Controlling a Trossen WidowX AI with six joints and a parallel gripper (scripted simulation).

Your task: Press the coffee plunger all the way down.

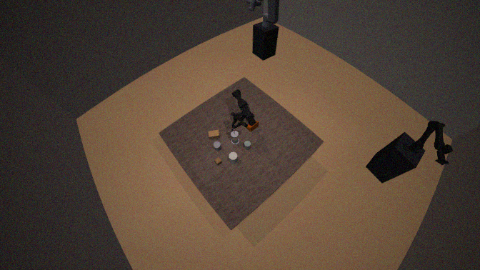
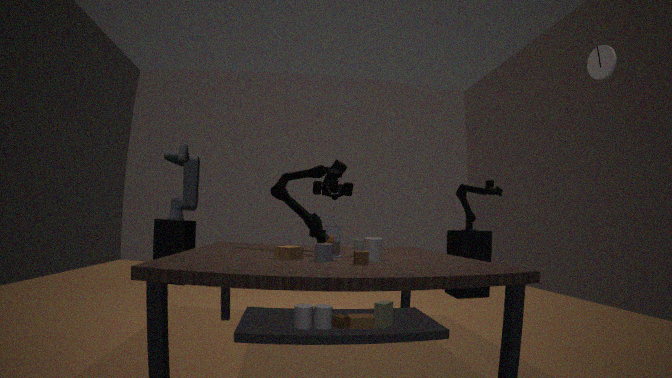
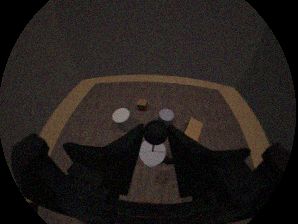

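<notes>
The coffee press lies 140 mm below my gripper tip, 20 mm to the right of it and 10 mm behind it. Also, from my gripper tip: grey cup 240 mm below, 180 mm ahead, 50 mm to the right; then greenish cup 230 mm below, 130 mm to the left, 60 mm behind.
</notes>
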